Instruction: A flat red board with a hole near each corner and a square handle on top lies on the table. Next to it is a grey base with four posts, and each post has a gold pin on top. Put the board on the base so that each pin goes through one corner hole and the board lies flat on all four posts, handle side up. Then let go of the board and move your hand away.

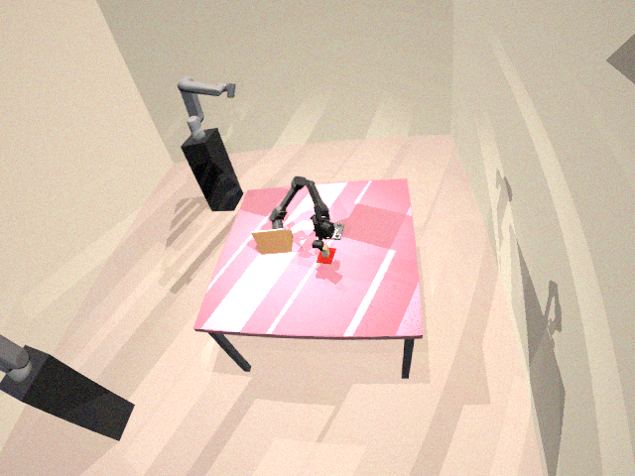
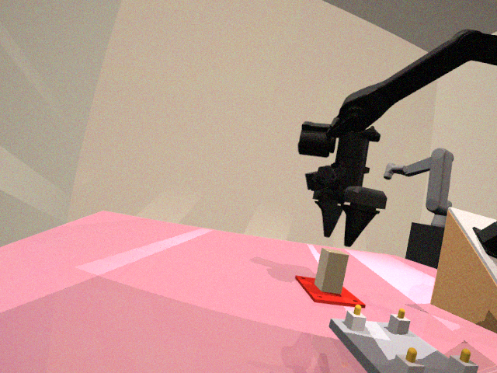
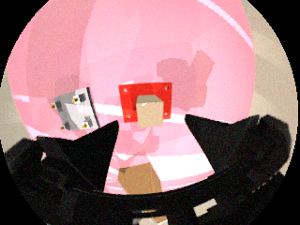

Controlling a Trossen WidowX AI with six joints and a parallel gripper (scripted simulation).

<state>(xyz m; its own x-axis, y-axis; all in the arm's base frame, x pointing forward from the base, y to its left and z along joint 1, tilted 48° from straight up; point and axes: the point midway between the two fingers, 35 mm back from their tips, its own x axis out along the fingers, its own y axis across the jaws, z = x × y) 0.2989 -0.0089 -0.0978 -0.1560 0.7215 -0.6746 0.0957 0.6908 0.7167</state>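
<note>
My gripper tip is 80 mm above the red board. From my gripper tip the other things lie so: grey base 20 mm ahead, 210 mm to the left, 90 mm below.
</note>
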